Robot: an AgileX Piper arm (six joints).
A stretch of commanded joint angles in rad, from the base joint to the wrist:
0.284 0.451 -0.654 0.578 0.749 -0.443
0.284 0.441 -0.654 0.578 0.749 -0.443
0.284 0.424 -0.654 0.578 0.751 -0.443
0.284 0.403 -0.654 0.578 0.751 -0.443
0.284 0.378 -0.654 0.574 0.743 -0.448
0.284 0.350 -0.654 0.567 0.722 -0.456
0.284 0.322 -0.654 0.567 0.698 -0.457
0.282 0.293 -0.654 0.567 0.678 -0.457
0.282 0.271 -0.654 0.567 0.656 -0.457
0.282 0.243 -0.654 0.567 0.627 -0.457
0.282 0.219 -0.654 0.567 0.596 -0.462
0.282 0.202 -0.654 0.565 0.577 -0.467
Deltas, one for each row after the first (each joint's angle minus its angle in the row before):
0.000 -0.010 0.000 0.000 0.000 0.000
0.000 -0.017 0.000 0.000 0.002 0.000
0.000 -0.021 0.000 0.000 0.000 0.000
0.000 -0.025 0.000 -0.004 -0.008 -0.005
0.000 -0.028 0.000 -0.007 -0.021 -0.008
0.000 -0.028 0.000 0.000 -0.024 -0.001
-0.002 -0.029 0.000 0.000 -0.020 0.000
0.000 -0.022 0.000 0.000 -0.022 0.000
0.000 -0.028 0.000 0.000 -0.029 0.000
0.000 -0.024 0.000 0.000 -0.031 -0.005
0.000 -0.017 0.000 -0.002 -0.019 -0.005

